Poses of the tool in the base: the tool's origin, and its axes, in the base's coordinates. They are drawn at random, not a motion.
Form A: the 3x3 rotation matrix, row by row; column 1 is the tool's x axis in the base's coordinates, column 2 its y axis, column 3 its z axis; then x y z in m. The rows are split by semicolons.
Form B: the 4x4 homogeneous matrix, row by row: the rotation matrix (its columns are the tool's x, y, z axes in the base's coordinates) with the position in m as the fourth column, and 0 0 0 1 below. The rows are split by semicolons. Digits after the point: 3 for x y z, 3 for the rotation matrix.
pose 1, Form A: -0.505, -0.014, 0.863; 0.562, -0.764, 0.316; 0.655, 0.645, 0.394; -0.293, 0.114, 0.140
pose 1, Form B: -0.505, -0.014, 0.863, -0.293; 0.562, -0.764, 0.316, 0.114; 0.655, 0.645, 0.394, 0.140; 0, 0, 0, 1
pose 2, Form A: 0.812, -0.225, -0.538; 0.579, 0.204, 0.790; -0.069, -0.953, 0.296; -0.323, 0.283, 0.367
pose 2, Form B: 0.812, -0.225, -0.538, -0.323; 0.579, 0.204, 0.790, 0.283; -0.069, -0.953, 0.296, 0.367; 0, 0, 0, 1
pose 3, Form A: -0.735, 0.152, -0.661; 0.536, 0.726, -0.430; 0.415, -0.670, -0.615; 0.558, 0.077, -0.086
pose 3, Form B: -0.735, 0.152, -0.661, 0.558; 0.536, 0.726, -0.430, 0.077; 0.415, -0.670, -0.615, -0.086; 0, 0, 0, 1
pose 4, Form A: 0.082, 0.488, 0.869; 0.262, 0.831, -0.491; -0.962, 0.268, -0.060; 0.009, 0.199, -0.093
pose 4, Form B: 0.082, 0.488, 0.869, 0.009; 0.262, 0.831, -0.491, 0.199; -0.962, 0.268, -0.060, -0.093; 0, 0, 0, 1
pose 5, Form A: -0.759, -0.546, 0.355; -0.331, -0.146, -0.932; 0.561, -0.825, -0.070; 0.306, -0.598, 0.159
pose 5, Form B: -0.759, -0.546, 0.355, 0.306; -0.331, -0.146, -0.932, -0.598; 0.561, -0.825, -0.070, 0.159; 0, 0, 0, 1
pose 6, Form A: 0.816, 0.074, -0.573; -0.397, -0.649, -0.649; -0.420, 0.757, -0.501; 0.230, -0.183, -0.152
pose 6, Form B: 0.816, 0.074, -0.573, 0.230; -0.397, -0.649, -0.649, -0.183; -0.420, 0.757, -0.501, -0.152; 0, 0, 0, 1
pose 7, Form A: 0.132, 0.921, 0.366; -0.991, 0.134, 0.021; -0.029, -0.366, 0.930; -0.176, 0.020, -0.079
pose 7, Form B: 0.132, 0.921, 0.366, -0.176; -0.991, 0.134, 0.021, 0.020; -0.029, -0.366, 0.930, -0.079; 0, 0, 0, 1
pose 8, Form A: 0.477, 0.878, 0.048; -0.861, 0.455, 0.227; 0.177, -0.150, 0.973; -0.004, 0.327, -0.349
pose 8, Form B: 0.477, 0.878, 0.048, -0.004; -0.861, 0.455, 0.227, 0.327; 0.177, -0.150, 0.973, -0.349; 0, 0, 0, 1
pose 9, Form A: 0.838, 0.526, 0.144; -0.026, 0.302, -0.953; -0.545, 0.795, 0.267; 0.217, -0.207, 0.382
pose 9, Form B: 0.838, 0.526, 0.144, 0.217; -0.026, 0.302, -0.953, -0.207; -0.545, 0.795, 0.267, 0.382; 0, 0, 0, 1
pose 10, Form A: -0.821, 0.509, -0.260; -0.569, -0.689, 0.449; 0.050, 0.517, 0.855; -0.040, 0.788, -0.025
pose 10, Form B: -0.821, 0.509, -0.260, -0.040; -0.569, -0.689, 0.449, 0.788; 0.050, 0.517, 0.855, -0.025; 0, 0, 0, 1
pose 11, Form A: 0.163, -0.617, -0.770; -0.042, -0.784, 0.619; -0.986, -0.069, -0.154; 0.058, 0.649, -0.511
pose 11, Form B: 0.163, -0.617, -0.770, 0.058; -0.042, -0.784, 0.619, 0.649; -0.986, -0.069, -0.154, -0.511; 0, 0, 0, 1
